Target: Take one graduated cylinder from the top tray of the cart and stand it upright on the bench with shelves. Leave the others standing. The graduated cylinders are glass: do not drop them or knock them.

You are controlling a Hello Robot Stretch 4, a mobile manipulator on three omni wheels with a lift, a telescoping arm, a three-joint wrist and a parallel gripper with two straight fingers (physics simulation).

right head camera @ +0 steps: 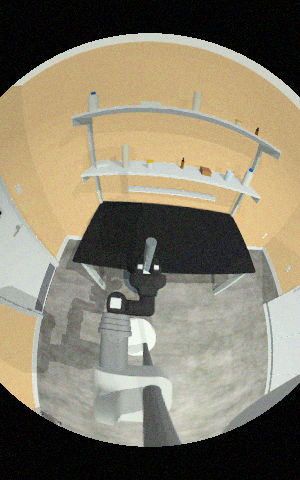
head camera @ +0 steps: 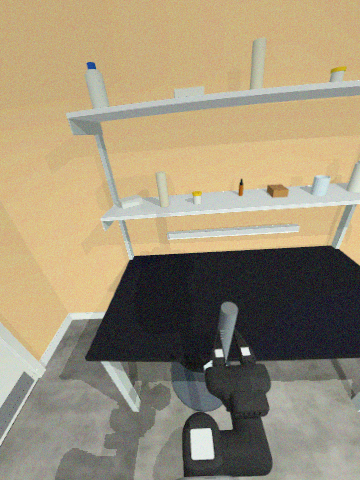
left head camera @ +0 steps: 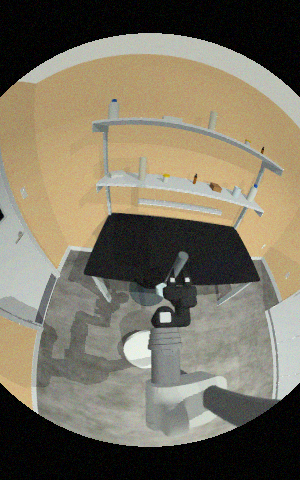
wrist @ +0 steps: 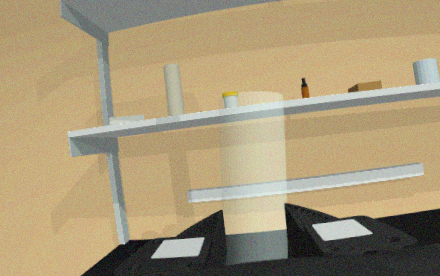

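Pixels of known places: gripper, fingertip midpoint: [right head camera: 148,254] [head camera: 226,330] [left head camera: 176,267] [wrist: 255,225]; robot's base at its link origin: [right head camera: 135,335] [left head camera: 144,348].
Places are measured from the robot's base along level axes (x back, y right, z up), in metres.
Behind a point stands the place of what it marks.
A clear grey graduated cylinder [head camera: 228,320] @(x -0.385, y 0.092, z 1.112 m) [left head camera: 180,264] @(x -0.384, y 0.093, z 1.096 m) [right head camera: 150,250] @(x -0.384, y 0.098, z 1.100 m) [wrist: 255,165] @(x -0.383, y 0.095, z 1.089 m) stands roughly upright between the fingers of my gripper [head camera: 231,345] [left head camera: 179,279] [right head camera: 148,267] [wrist: 255,225] @(x -0.397, y 0.091, z 1.049 m), which is shut on it. The bench with shelves has a black top [head camera: 175,290] @(x -0.867, y -0.087, z 0.734 m) [left head camera: 130,245] @(x -0.794, y -0.156, z 0.734 m) [right head camera: 115,230] @(x -0.817, y -0.179, z 0.735 m) [wrist: 425,222] @(x -1.089, y 0.708, z 0.734 m). In the head view the gripper is at the bench's front edge, and the cylinder's upper part shows against the black top. The cylinder's lower end is hidden by the fingers and wrist. The cart and the other cylinders do not show.
The lower shelf [head camera: 225,204] [wrist: 200,119] over the back of the bench holds a tan cylinder [head camera: 162,190] @(x -1.034, y -0.098, z 1.283 m) [wrist: 174,90] @(x -1.035, y -0.092, z 1.281 m), small bottles, a brown box [head camera: 277,191] @(x -1.029, y 0.501, z 1.224 m) and a beaker [head camera: 321,185] @(x -1.000, y 0.707, z 1.245 m). The upper shelf [head camera: 220,100] holds bottles. A bluish-grey round disc [head camera: 192,387] is below the front edge.
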